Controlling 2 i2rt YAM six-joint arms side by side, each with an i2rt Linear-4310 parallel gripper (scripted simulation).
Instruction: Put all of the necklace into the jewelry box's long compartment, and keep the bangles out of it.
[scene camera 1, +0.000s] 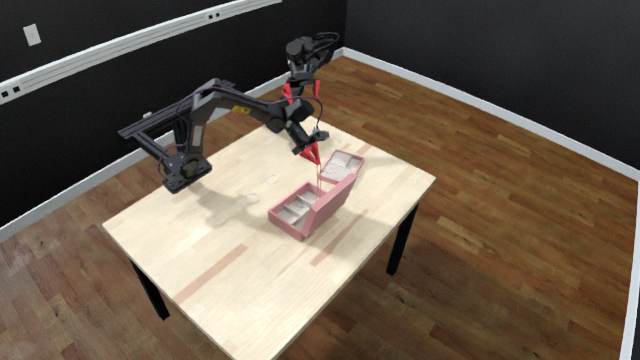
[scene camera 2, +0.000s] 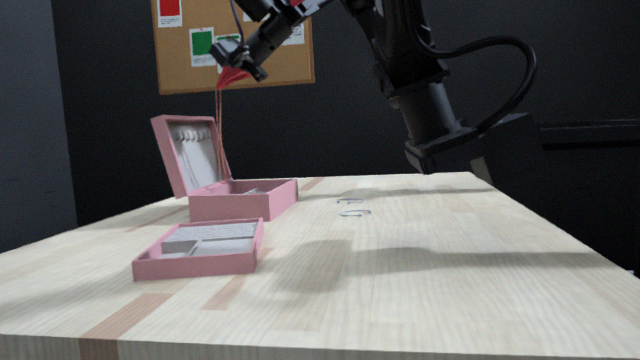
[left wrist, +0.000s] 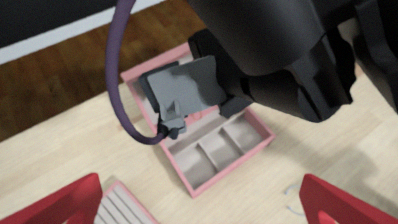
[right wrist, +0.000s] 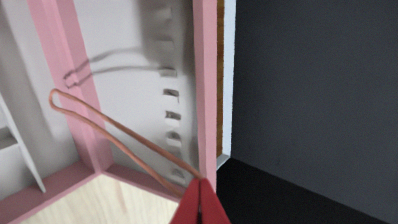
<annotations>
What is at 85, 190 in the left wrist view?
My left gripper.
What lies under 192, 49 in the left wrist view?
My right gripper.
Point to a pink tray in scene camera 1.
At 340, 164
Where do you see my right gripper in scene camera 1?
319, 164
</annotations>
